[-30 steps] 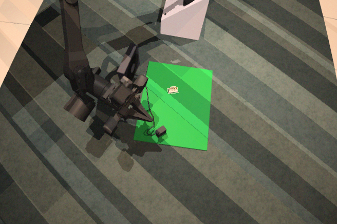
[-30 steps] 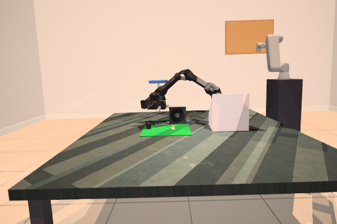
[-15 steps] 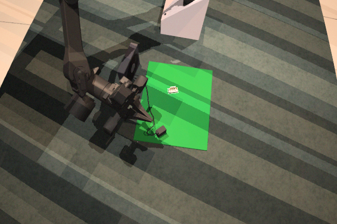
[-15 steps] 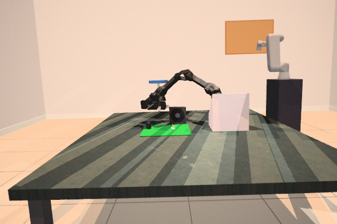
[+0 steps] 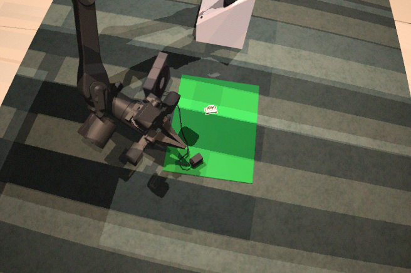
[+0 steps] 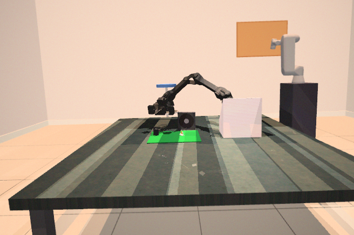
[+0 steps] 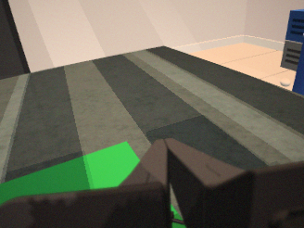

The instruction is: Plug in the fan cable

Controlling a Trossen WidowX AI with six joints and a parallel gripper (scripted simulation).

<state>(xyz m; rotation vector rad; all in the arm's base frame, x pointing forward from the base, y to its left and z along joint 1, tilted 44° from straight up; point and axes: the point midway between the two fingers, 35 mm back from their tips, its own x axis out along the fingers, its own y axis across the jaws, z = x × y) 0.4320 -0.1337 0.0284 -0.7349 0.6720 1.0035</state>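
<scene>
Now: gripper tip 3 cm to the right of the dark fan plug and 11 cm above it. The rest, counted from my gripper tip: dark square fan: 20 cm behind, 9 cm to the right, 7 cm below; then four-pin header: 16 cm behind, 5 cm to the left, 13 cm below; then green board: 12 cm behind, 7 cm to the left, 14 cm below.
</scene>
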